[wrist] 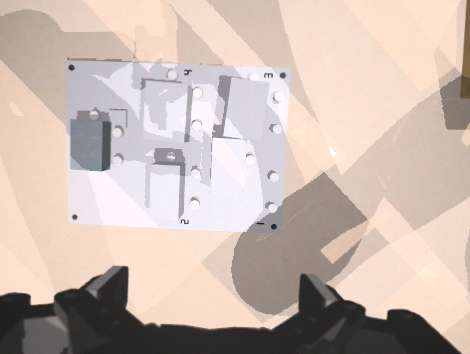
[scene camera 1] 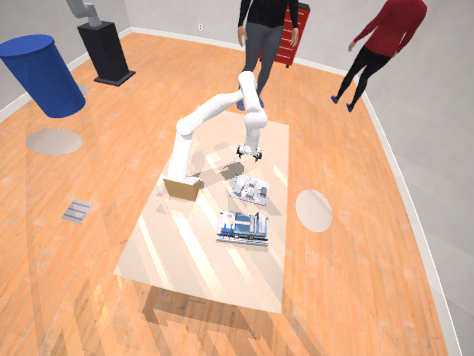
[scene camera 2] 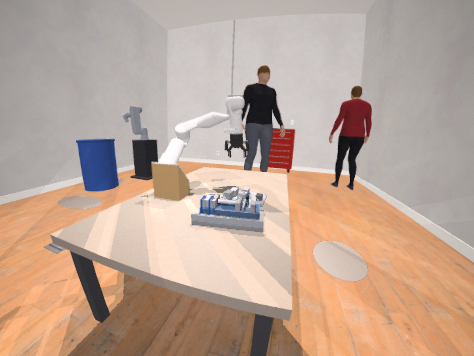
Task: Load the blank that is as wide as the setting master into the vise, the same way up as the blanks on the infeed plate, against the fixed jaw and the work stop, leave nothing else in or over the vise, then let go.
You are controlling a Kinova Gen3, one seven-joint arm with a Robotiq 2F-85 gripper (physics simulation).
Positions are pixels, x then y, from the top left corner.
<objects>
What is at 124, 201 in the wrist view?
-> A white infeed plate.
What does the gripper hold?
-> Nothing.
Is the gripper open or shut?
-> Open.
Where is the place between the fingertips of the gripper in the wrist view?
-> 214, 288
</objects>
